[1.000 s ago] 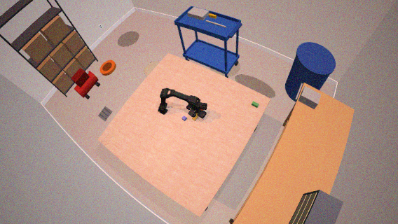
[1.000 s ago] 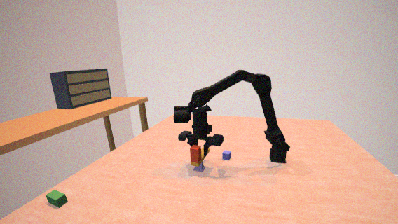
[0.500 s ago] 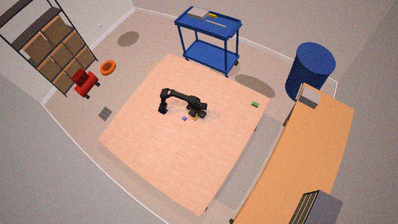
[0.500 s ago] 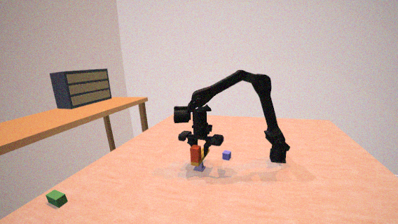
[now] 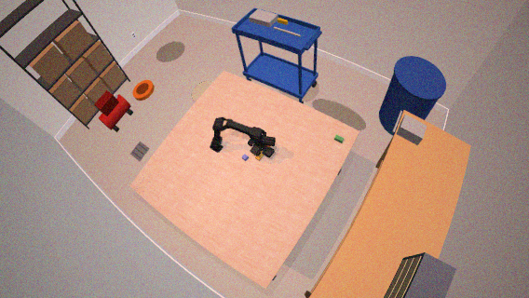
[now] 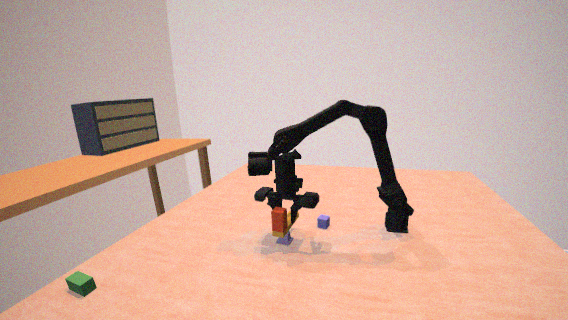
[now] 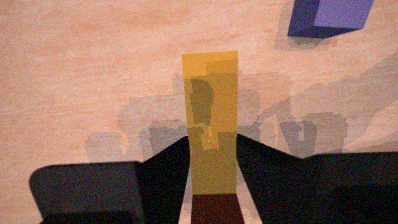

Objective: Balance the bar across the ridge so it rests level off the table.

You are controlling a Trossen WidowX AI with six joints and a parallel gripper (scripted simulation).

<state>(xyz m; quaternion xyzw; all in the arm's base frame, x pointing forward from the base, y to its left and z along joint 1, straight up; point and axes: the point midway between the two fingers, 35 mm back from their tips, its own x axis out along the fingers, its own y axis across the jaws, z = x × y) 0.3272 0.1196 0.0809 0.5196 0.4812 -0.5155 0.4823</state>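
My gripper tip is now 10 cm past the purple cube, 8 cm to the left of it and 3 cm above it. The rest, counted from my gripper tip: green block 41 cm ahead, 38 cm to the left, 3 cm below.
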